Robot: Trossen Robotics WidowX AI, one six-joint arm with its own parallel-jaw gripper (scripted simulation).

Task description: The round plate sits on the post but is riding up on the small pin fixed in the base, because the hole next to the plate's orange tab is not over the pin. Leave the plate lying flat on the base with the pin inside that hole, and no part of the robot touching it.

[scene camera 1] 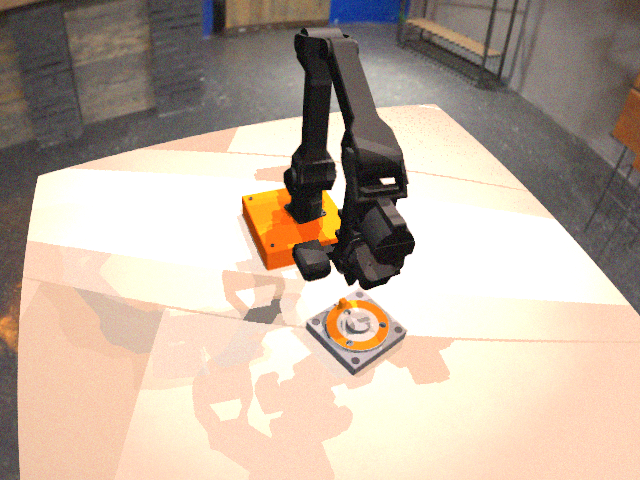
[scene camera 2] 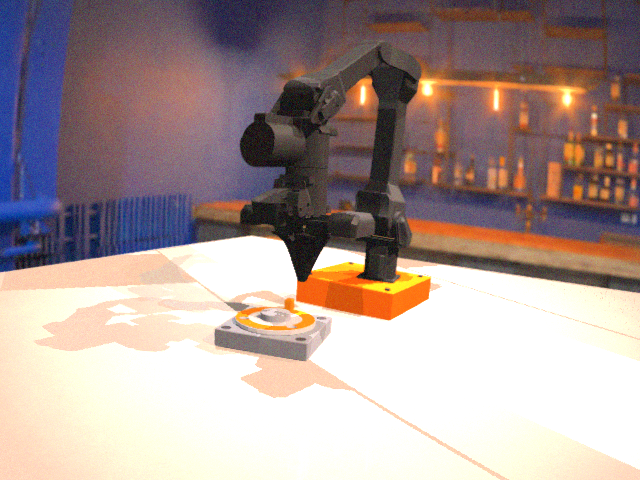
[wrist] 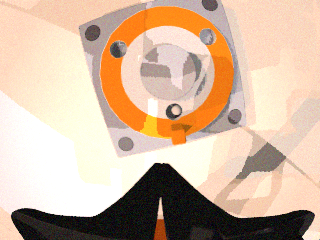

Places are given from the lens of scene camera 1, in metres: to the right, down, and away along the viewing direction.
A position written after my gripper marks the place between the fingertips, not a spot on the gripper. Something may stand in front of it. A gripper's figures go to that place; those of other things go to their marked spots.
my gripper [scene camera 1: 349, 284]: 0.05, 0.07, 0.78
grey square base [scene camera 1: 353, 362]: 0.05, 0.20, 0.72
